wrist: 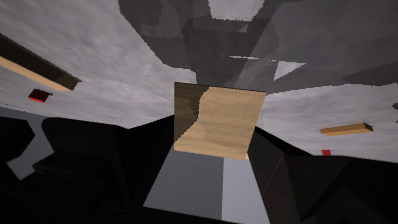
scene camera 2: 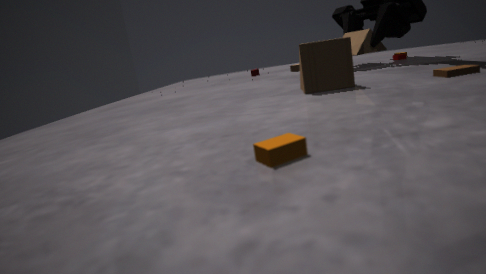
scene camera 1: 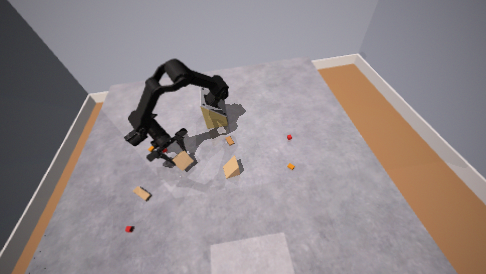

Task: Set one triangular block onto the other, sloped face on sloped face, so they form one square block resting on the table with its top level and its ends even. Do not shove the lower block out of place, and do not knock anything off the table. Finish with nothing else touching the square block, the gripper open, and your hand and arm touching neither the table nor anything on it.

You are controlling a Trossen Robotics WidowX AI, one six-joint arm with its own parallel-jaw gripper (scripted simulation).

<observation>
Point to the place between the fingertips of my gripper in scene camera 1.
At 181, 159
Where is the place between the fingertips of my gripper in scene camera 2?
At 358, 47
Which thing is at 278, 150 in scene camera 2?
An orange block.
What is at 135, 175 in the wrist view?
My gripper.
</observation>
